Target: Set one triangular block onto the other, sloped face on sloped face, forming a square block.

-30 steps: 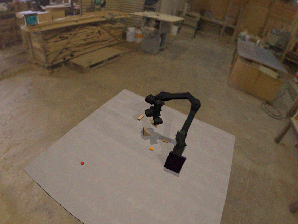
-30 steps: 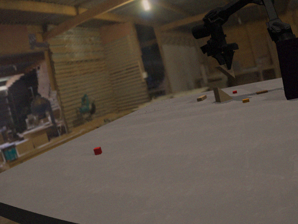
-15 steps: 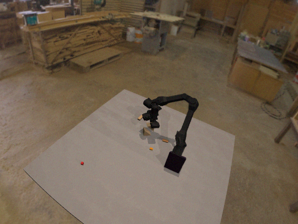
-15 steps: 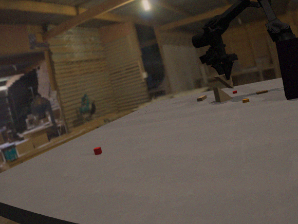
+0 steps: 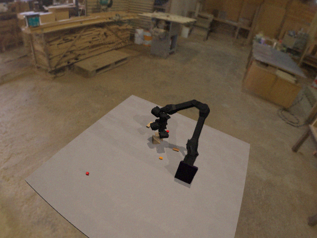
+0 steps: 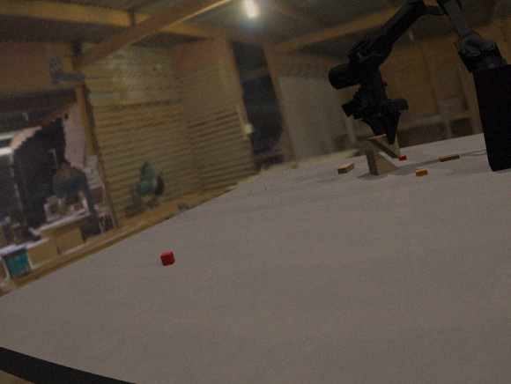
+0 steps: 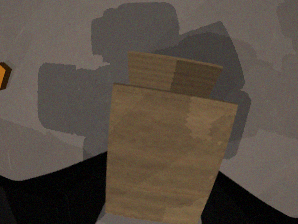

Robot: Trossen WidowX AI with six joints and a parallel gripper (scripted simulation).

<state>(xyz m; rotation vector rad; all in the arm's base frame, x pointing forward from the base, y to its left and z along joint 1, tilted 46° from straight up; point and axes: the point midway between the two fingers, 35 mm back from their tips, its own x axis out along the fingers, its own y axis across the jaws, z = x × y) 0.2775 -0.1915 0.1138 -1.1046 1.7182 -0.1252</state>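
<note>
Now: the triangular block 30 mm ahead of my gripper tip, 20 mm to the left of it and 50 mm below it. From my gripper tip the other things lie so: orange-brown bar 150 mm behind, 10 mm to the left, 60 mm below; then tan bar 150 mm ahead, 130 mm to the right, 50 mm below; then orange piece 80 mm behind, 150 mm to the left, 60 mm below.
</note>
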